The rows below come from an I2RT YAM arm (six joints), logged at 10 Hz.
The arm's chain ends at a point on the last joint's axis. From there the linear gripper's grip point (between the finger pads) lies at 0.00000 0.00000 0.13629 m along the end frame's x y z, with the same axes.
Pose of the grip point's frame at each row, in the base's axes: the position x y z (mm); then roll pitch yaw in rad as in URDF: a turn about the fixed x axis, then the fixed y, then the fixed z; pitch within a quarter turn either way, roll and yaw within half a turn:
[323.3 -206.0 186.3 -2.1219 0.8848 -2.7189]
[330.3 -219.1 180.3 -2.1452 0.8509 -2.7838]
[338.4 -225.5 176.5 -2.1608 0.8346 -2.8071]
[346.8 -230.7 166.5 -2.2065 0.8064 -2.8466]
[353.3 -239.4 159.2 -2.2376 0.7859 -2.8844]
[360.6 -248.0 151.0 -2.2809 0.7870 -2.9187]
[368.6 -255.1 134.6 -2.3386 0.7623 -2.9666]
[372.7 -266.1 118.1 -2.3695 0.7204 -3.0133]
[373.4 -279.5 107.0 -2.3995 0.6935 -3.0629]
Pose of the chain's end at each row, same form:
[225.3 -122.8 231.5 -2.1219 0.8848 -2.7189]
[238.1 -131.4 229.1 -2.1452 0.8509 -2.7838]
[248.1 -137.0 227.4 -2.1608 0.8346 -2.8071]
[259.0 -142.8 222.5 -2.2065 0.8064 -2.8466]
[268.4 -151.0 218.8 -2.2376 0.7859 -2.8844]
[276.4 -161.1 213.7 -2.2809 0.7870 -2.9187]
[287.2 -169.9 203.1 -2.3386 0.7623 -2.9666]
[296.6 -180.0 191.5 -2.3695 0.7204 -3.0133]
[302.1 -192.7 184.2 -2.3995 0.6935 -3.0629]

